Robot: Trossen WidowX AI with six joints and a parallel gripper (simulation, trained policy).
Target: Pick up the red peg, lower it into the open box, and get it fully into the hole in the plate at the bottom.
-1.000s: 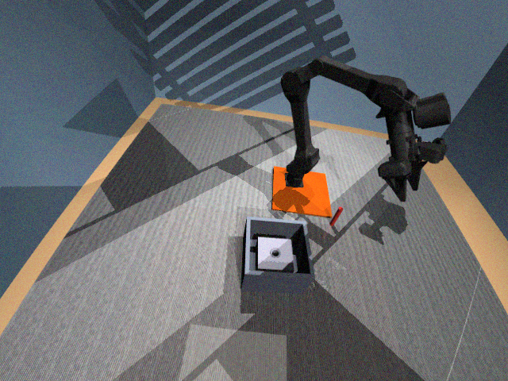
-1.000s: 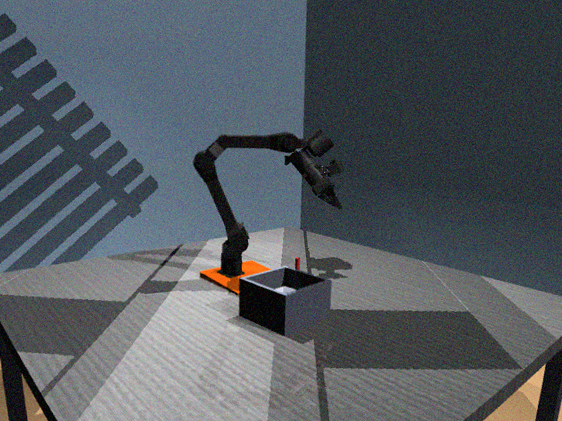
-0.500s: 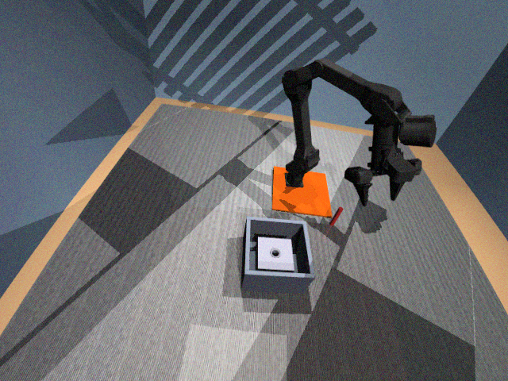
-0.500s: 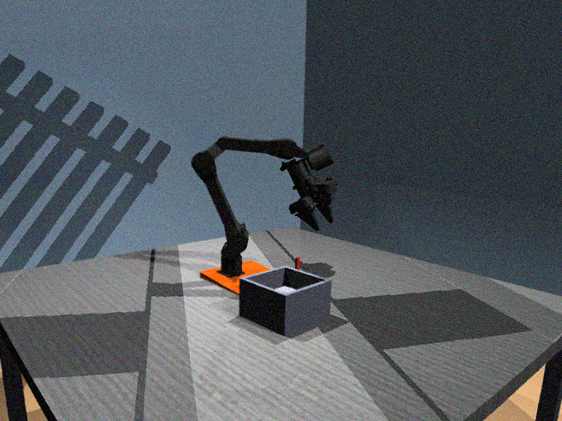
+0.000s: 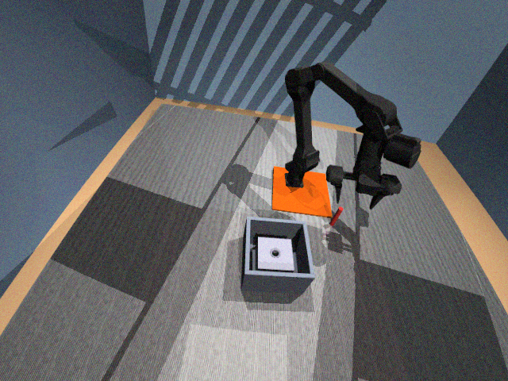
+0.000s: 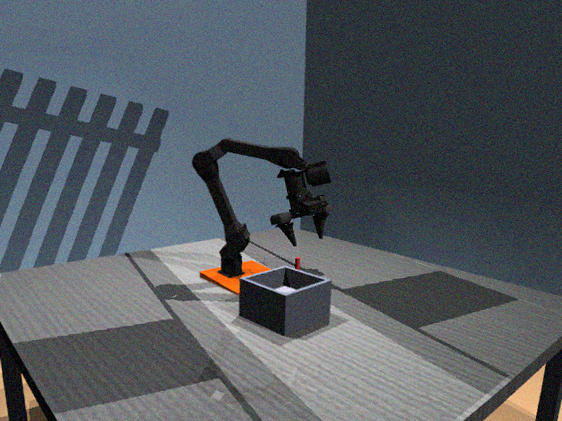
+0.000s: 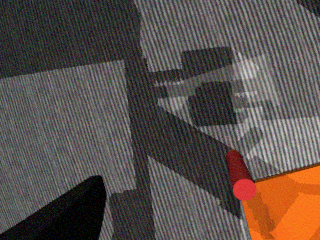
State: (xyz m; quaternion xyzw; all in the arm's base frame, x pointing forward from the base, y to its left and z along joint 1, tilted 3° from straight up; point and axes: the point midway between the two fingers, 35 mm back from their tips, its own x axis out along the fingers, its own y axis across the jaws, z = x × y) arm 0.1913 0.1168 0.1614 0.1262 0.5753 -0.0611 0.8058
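Right now my gripper tip is 30 mm past the red peg, 10 mm to the left of it and 90 mm above it. The rest, counted from my gripper tip: grey box (120 mm ahead, 220 mm to the right, 110 mm below); then pale plate (120 mm ahead, 220 mm to the right, 90 mm below).
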